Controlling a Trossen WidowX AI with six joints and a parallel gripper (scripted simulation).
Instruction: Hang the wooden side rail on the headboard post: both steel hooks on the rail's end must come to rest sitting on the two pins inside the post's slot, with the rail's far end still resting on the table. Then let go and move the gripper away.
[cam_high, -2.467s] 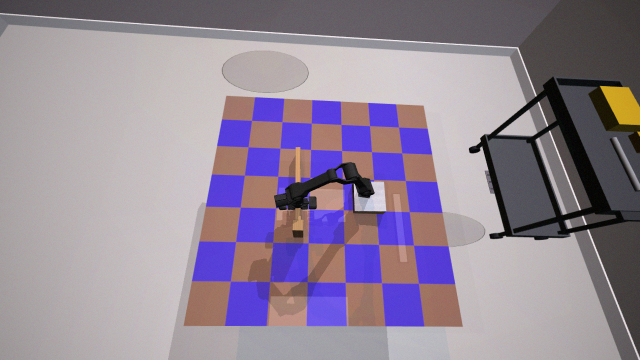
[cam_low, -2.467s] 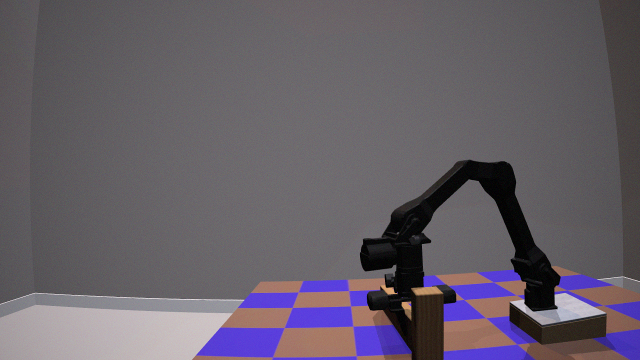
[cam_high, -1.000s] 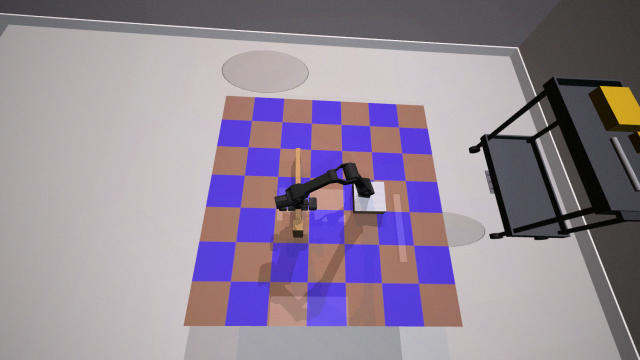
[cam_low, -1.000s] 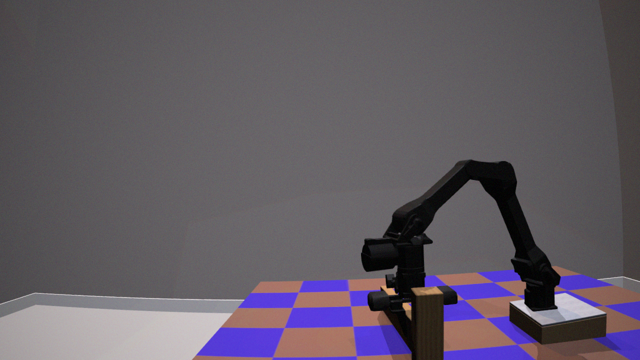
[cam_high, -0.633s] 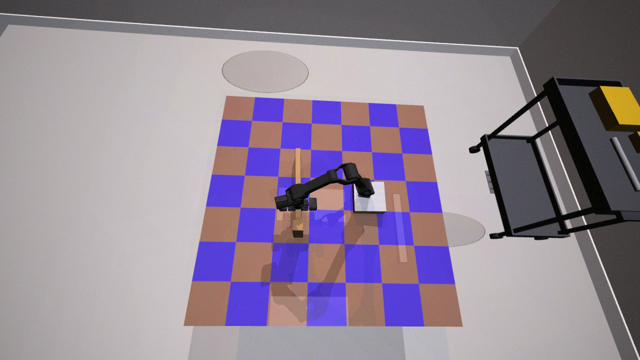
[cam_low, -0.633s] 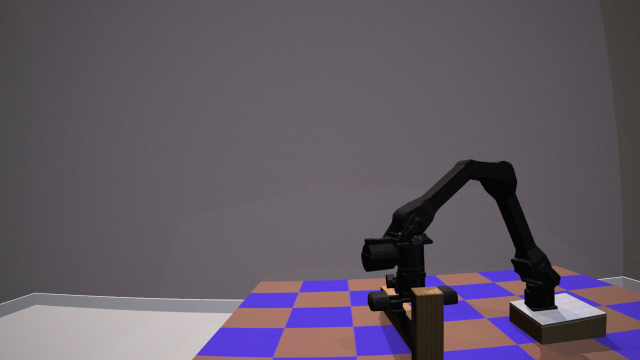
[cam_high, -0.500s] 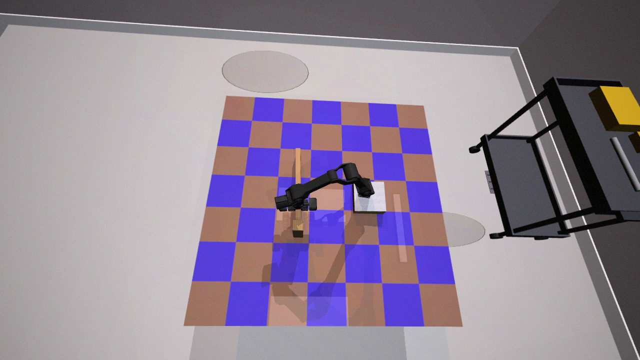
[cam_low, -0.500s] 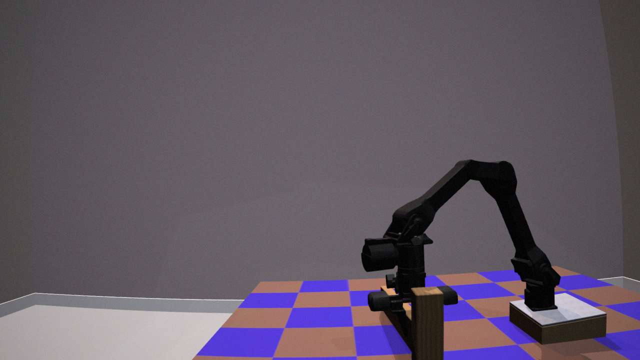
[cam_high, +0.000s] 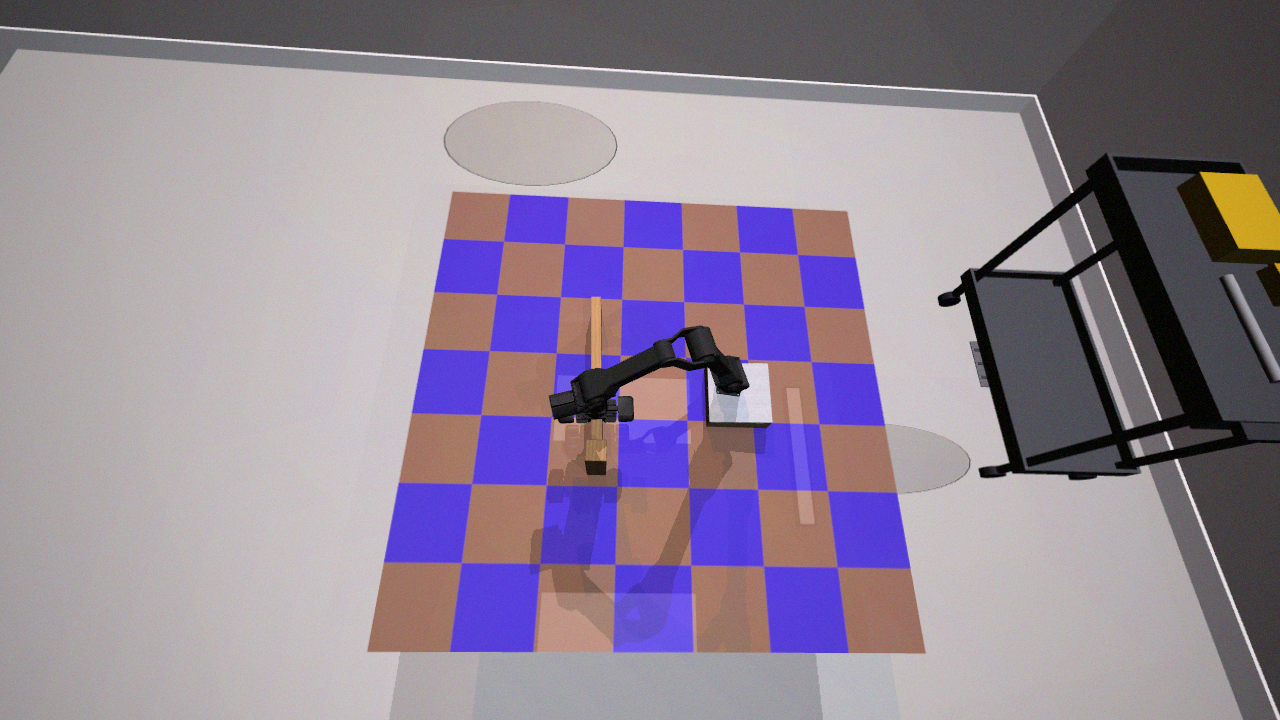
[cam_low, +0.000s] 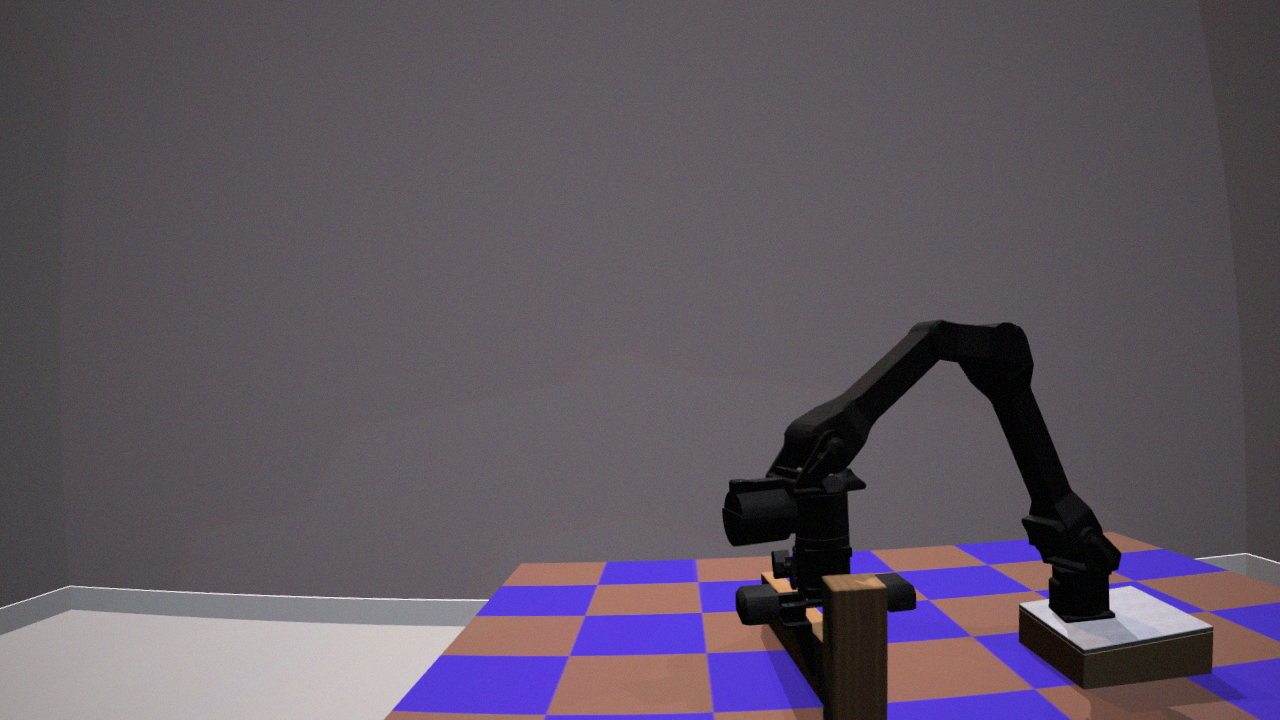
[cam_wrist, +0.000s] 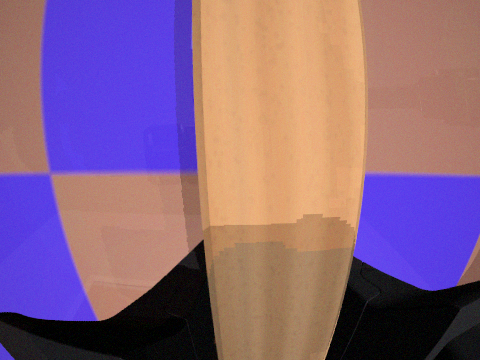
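Now: the wooden headboard post 20 mm behind my gripper tip, 110 mm to the left of it and 40 mm above it.
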